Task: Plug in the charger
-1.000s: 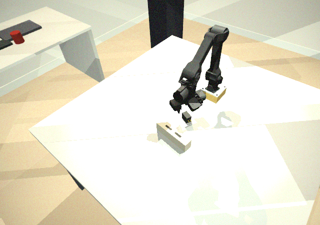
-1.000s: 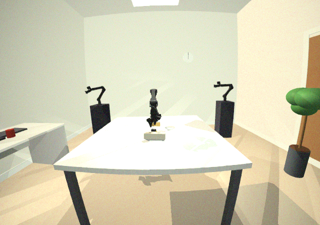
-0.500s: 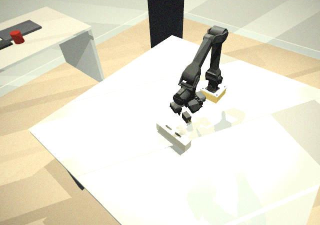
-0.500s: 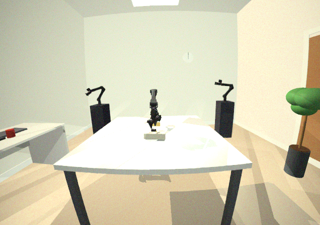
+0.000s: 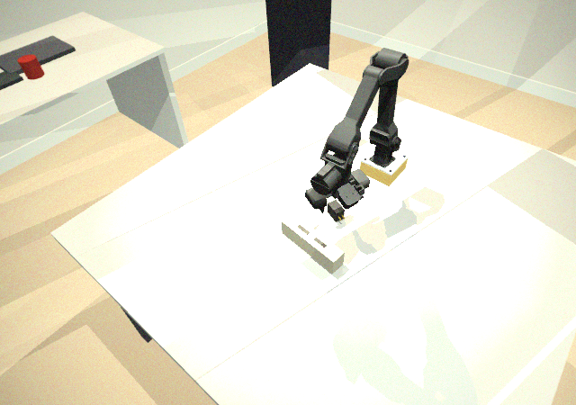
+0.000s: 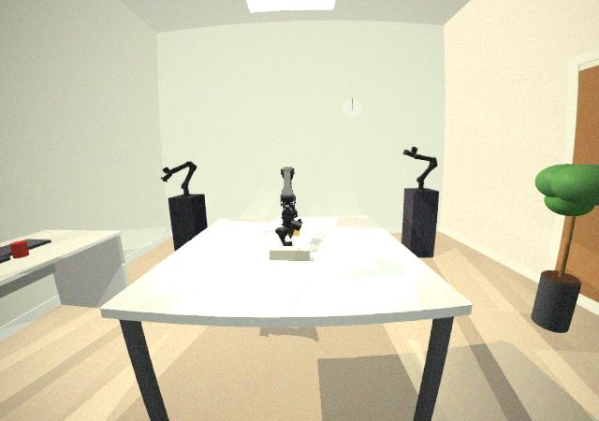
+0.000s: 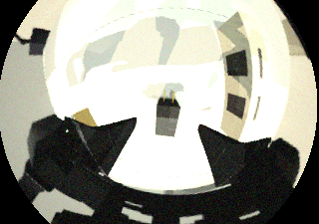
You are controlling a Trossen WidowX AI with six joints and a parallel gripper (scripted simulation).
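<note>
Now: gripper tip 20 mm to the right of the dark two-prong charger and 20 mm above it.
</note>
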